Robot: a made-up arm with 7 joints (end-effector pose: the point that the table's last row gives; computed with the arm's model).
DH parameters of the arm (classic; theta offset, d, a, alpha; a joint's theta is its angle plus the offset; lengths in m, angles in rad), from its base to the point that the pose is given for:
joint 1: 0 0.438 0 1.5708
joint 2: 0 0.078 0 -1.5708
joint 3: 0 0.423 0.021 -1.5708
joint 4: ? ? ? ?
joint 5: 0 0.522 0 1.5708
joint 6: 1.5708 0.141 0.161 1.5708
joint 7: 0 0.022 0 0
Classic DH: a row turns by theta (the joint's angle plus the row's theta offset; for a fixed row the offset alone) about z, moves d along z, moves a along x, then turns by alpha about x.
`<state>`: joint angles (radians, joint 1 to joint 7).
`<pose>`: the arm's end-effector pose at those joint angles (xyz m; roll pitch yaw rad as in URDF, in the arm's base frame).
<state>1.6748 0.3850 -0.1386 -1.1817 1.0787 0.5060 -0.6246</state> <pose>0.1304 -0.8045 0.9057 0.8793 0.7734 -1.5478</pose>
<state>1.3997 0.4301 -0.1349 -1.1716 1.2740 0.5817 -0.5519</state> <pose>-0.1014 -0.8229 0.8939 1.1919 0.7382 -1.5101</pose>
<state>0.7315 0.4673 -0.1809 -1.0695 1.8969 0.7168 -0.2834</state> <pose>-0.6321 -0.5125 0.9846 1.7281 0.0891 -1.8175</pose>
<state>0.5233 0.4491 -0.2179 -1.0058 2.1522 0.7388 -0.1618</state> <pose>-0.7178 -0.3102 1.0519 1.8426 -0.2608 -2.0474</pose>
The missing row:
joint 4: 0 0.07 -0.031 1.5708
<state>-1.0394 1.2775 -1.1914 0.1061 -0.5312 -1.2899 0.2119</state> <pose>-0.6800 0.6953 0.6384 -1.9542 0.2732 -2.9109</pose>
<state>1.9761 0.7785 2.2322 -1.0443 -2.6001 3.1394 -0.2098</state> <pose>0.5623 -0.1297 0.8481 -1.5003 0.6099 -2.7176</pose>
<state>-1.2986 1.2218 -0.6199 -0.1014 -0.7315 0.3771 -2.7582</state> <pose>-0.2590 1.0450 0.6498 1.2507 -0.2032 -1.6111</pose>
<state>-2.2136 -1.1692 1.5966 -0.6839 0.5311 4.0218 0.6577</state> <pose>-0.6177 -0.4805 0.7595 -2.3047 0.1244 -0.8476</pose>
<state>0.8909 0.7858 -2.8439 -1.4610 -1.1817 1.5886 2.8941</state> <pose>0.1960 0.1187 1.0229 0.7185 0.1040 2.7730</pose>
